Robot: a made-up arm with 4 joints. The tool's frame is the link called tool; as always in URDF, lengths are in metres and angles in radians.
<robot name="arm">
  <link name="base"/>
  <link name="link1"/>
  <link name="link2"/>
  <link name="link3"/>
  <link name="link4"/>
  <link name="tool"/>
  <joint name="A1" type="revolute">
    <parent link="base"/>
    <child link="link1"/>
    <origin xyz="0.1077 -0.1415 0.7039" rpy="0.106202 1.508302 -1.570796"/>
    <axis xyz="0 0 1"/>
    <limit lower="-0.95" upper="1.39"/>
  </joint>
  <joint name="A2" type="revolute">
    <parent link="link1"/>
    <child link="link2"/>
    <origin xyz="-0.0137 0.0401 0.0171" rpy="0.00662 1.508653 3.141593"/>
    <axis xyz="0 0 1"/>
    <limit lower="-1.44" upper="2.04"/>
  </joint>
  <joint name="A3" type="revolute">
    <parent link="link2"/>
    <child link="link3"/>
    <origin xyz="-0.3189 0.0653 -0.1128" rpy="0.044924 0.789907 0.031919"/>
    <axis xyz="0 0 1"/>
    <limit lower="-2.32" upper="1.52"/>
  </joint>
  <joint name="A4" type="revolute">
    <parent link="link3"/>
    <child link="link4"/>
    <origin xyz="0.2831 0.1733 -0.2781" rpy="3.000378 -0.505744 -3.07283"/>
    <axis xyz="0 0 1"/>
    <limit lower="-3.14" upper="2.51"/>
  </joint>
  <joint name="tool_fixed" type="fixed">
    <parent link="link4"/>
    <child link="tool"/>
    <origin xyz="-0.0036 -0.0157 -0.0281" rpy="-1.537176 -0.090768 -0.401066"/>
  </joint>
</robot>
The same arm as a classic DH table. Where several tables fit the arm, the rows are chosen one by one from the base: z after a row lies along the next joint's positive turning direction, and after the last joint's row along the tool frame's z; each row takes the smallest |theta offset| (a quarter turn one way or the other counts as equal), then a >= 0, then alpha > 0; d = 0 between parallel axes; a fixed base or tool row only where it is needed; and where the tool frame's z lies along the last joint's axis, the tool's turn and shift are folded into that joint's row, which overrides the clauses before.
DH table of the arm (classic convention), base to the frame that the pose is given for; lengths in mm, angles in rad. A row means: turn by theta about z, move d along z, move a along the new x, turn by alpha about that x. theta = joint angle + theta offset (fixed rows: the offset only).
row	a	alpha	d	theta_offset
base (fixed)	122.1	1.5087	695.9	-0.1064
A1	40	-1.5087	145.7	0
A2	-55.3	-0.7909	218.5	-0.0309
A3	-230.1	2.6182	-1143.8	-0.1722
A4	2.8	-1.5373	-506.2	0.9239
tool (fixed)	0	0	-15.9	-0.0908
Joint limits (rad, base to tool): -0.95..1.39 -1.44..2.04 -2.32..1.52 -3.14..2.51

